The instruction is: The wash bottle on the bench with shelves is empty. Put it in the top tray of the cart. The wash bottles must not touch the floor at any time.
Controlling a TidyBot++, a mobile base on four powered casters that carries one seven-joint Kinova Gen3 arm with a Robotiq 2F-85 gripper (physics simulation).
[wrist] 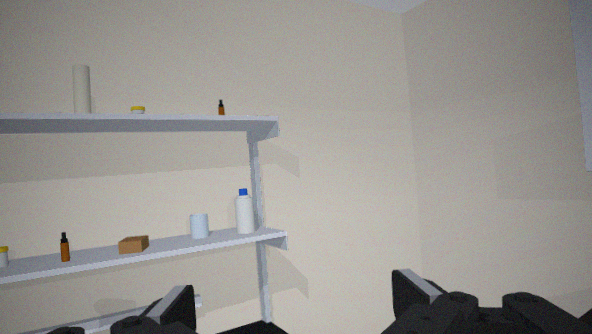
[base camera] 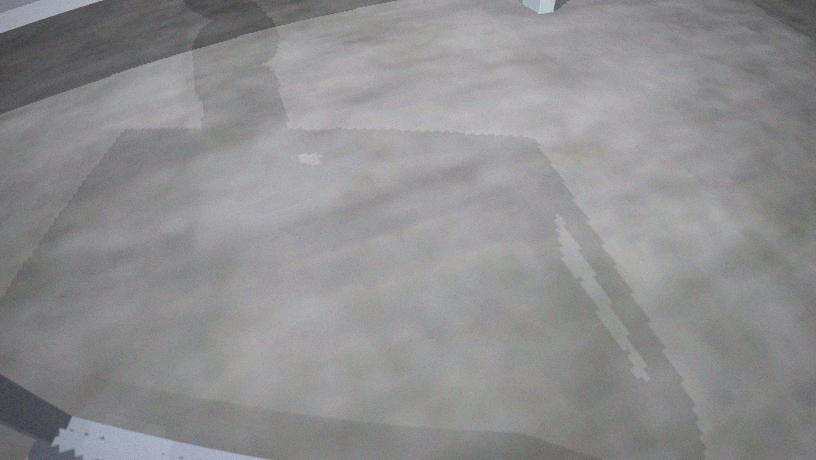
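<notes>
My gripper (wrist: pixel 294 300) is open, with its two black fingers wide apart and nothing between them. A white bottle with a blue cap (wrist: pixel 244 214) stands upright at the right end of the lower shelf (wrist: pixel 170 250), beyond and above the fingers. A small part of the black bench top (wrist: pixel 255 328) shows at the bottom edge of the wrist view, between the fingers. No bottle shows on that part; the rest of the bench is out of view or hidden. The cart's top tray cannot be made out in either view.
The upper shelf (wrist: pixel 150 124) holds a pale cylinder (wrist: pixel 82 89) and small containers. A light blue cup (wrist: pixel 199 226) and brown box (wrist: pixel 133 245) share the lower shelf. The base camera shows shadowed floor (base camera: pixel 342 257), a pale leg (base camera: pixel 538 5) and a pale edge (base camera: pixel 137 445).
</notes>
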